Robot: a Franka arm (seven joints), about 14 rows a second.
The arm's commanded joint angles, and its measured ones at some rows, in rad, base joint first. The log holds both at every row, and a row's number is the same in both.
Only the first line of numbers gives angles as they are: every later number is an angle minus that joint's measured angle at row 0.
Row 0, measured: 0.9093, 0.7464, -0.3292, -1.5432, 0.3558, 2.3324, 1.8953
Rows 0 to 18, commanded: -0.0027, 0.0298, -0.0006, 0.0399, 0.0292, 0.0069, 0.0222; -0.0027, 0.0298, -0.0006, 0.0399, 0.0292, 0.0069, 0.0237; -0.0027, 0.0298, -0.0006, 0.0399, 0.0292, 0.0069, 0.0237; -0.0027, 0.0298, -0.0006, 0.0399, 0.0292, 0.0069, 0.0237; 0.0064, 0.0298, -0.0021, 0.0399, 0.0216, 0.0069, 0.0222; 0.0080, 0.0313, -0.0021, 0.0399, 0.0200, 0.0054, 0.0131; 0.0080, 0.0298, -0.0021, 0.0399, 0.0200, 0.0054, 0.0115; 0.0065, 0.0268, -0.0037, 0.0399, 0.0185, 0.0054, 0.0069; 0.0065, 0.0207, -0.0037, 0.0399, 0.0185, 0.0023, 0.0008; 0.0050, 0.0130, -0.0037, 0.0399, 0.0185, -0.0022, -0.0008; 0.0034, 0.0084, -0.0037, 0.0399, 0.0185, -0.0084, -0.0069; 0.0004, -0.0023, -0.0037, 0.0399, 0.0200, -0.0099, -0.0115; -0.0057, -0.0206, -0.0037, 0.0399, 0.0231, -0.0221, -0.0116; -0.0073, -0.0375, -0.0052, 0.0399, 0.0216, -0.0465, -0.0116; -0.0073, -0.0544, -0.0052, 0.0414, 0.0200, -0.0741, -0.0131; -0.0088, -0.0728, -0.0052, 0.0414, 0.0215, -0.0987, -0.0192; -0.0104, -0.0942, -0.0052, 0.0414, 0.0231, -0.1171, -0.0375; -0.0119, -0.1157, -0.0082, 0.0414, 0.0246, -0.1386, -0.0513; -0.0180, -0.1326, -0.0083, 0.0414, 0.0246, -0.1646, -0.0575
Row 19, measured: -0.0052, -0.0689, -0.0073, 0.0451, 0.0017, -0.0876, -0.0152
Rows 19 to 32, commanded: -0.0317, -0.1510, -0.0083, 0.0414, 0.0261, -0.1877, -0.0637; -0.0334, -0.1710, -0.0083, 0.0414, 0.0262, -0.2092, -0.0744; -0.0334, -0.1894, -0.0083, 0.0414, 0.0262, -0.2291, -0.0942; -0.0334, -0.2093, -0.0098, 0.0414, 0.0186, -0.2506, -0.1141; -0.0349, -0.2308, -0.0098, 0.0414, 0.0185, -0.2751, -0.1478; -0.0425, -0.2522, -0.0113, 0.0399, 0.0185, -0.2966, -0.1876; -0.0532, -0.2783, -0.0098, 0.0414, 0.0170, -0.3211, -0.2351; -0.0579, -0.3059, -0.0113, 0.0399, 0.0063, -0.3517, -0.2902; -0.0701, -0.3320, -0.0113, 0.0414, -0.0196, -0.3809, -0.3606; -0.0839, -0.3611, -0.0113, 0.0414, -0.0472, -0.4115, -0.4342; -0.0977, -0.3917, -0.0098, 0.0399, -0.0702, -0.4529, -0.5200; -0.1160, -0.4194, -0.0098, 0.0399, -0.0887, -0.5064, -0.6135; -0.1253, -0.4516, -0.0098, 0.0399, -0.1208, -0.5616, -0.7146; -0.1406, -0.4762, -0.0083, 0.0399, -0.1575, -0.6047, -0.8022
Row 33, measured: -0.1066, -0.3885, -0.0175, 0.0580, -0.0805, -0.4905, -0.5851
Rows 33 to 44, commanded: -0.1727, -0.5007, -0.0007, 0.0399, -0.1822, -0.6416, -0.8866; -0.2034, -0.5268, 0.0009, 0.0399, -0.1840, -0.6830, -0.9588; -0.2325, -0.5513, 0.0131, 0.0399, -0.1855, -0.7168, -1.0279; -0.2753, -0.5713, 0.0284, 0.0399, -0.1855, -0.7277, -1.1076; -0.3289, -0.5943, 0.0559, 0.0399, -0.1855, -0.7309, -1.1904; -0.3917, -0.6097, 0.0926, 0.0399, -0.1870, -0.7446, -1.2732; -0.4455, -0.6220, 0.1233, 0.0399, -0.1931, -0.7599, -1.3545; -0.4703, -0.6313, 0.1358, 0.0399, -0.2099, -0.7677, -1.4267; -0.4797, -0.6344, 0.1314, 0.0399, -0.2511, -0.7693, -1.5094; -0.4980, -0.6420, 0.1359, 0.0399, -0.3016, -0.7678, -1.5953; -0.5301, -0.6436, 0.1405, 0.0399, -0.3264, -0.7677, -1.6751; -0.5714, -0.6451, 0.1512, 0.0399, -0.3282, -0.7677, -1.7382
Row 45, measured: -0.4953, -0.6245, 0.1158, 0.0562, -0.2781, -0.7593, -1.5735
